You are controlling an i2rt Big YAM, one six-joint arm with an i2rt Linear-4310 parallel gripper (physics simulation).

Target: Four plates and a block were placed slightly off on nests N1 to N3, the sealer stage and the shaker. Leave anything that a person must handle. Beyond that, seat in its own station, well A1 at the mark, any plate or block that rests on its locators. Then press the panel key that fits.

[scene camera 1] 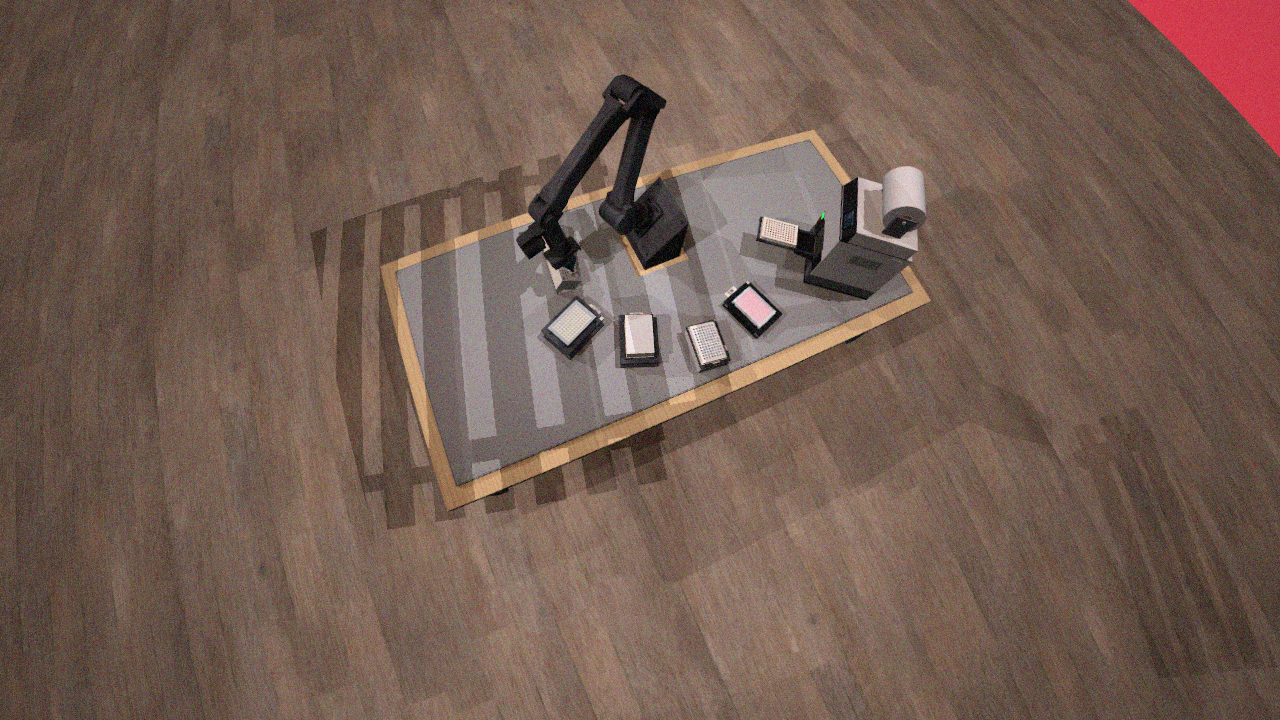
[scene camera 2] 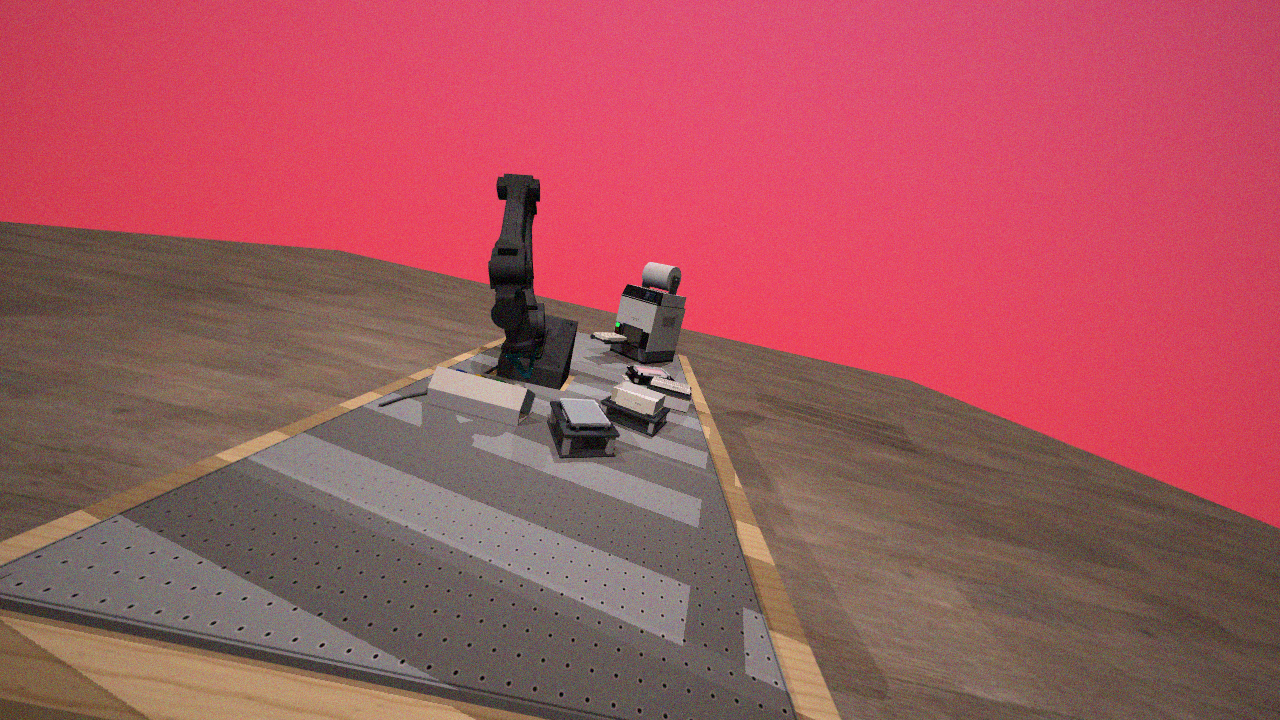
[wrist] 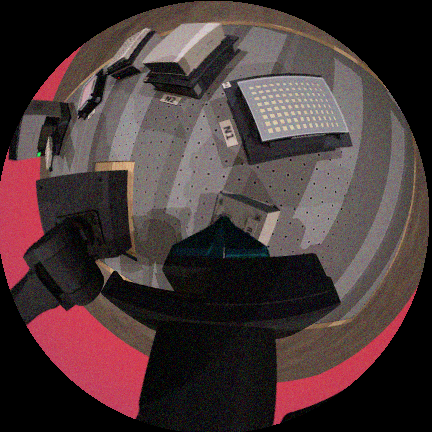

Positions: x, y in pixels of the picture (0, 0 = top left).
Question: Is the gripper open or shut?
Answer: Shut.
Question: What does the gripper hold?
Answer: Nothing.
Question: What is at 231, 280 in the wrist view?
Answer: The gripper.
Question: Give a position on a pink plate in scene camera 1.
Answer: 754, 307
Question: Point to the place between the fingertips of the gripper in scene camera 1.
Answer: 572, 271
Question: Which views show the gripper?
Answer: Scene camera 1, scene camera 2 and the wrist view: all of them.
